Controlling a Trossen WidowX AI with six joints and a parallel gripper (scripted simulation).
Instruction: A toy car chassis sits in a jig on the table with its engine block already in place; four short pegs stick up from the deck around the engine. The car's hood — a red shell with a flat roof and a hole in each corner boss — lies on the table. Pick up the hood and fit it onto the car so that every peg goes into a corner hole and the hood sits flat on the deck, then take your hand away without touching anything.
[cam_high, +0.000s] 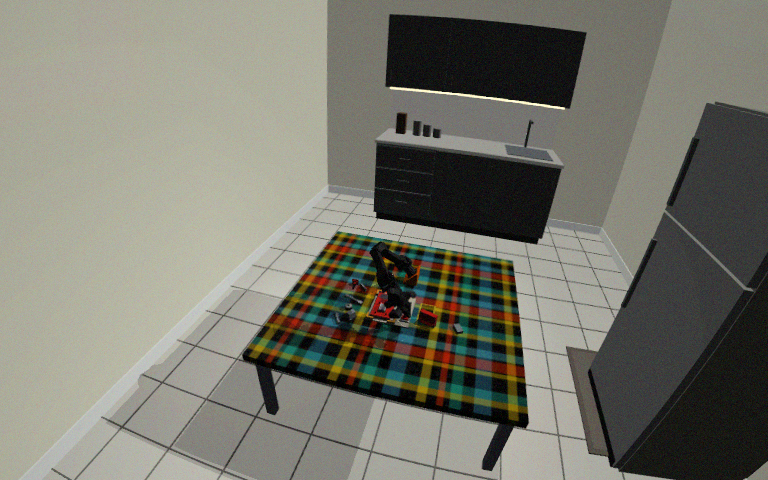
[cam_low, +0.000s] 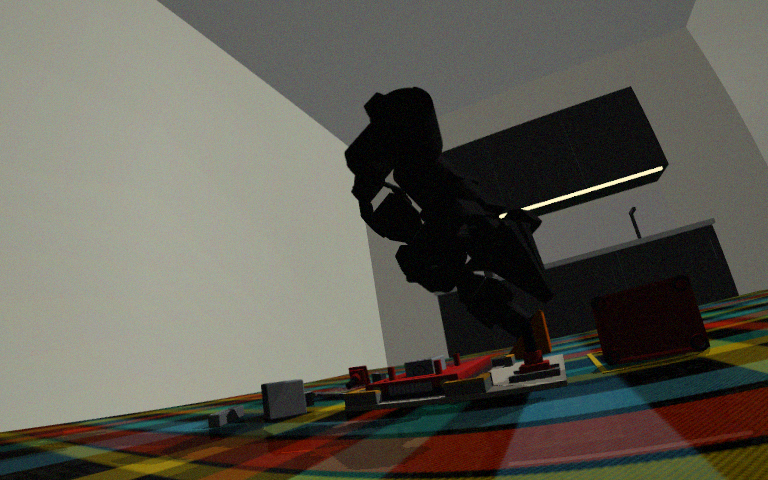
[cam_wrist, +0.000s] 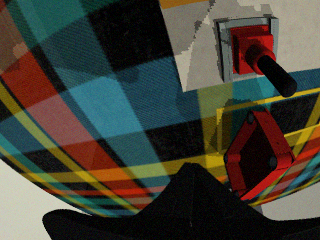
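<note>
The red hood is 60 mm behind my gripper tip, 100 mm to the left of it and 40 mm below it. Round my gripper tip: white jig plate 140 mm behind, 110 mm to the right, 60 mm below; grey engine block 100 mm behind, 140 mm to the right, 50 mm below.
</note>
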